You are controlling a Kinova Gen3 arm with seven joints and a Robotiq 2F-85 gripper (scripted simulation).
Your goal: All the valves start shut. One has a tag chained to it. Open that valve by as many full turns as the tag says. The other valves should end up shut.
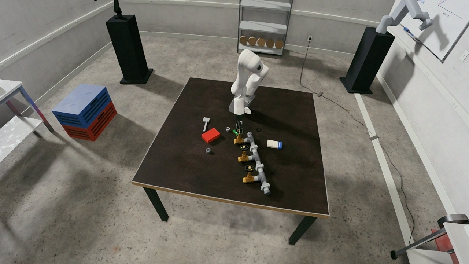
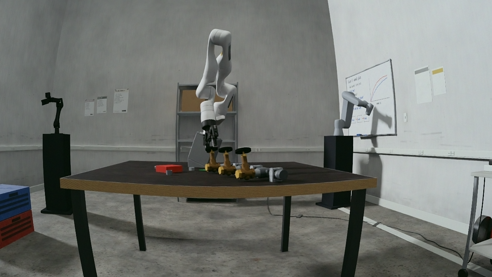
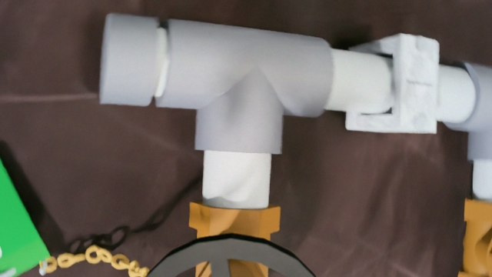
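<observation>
The green tag lies 9 cm behind my hand, 2 cm to the right of it and 11 cm below it. Also, from my hand: white-and-blue box (4 cm ahead, 27 cm to the left, 11 cm below); then red block (3 cm behind, 22 cm to the right, 10 cm below); then small grey ring (12 cm ahead, 22 cm to the right, 11 cm below).
</observation>
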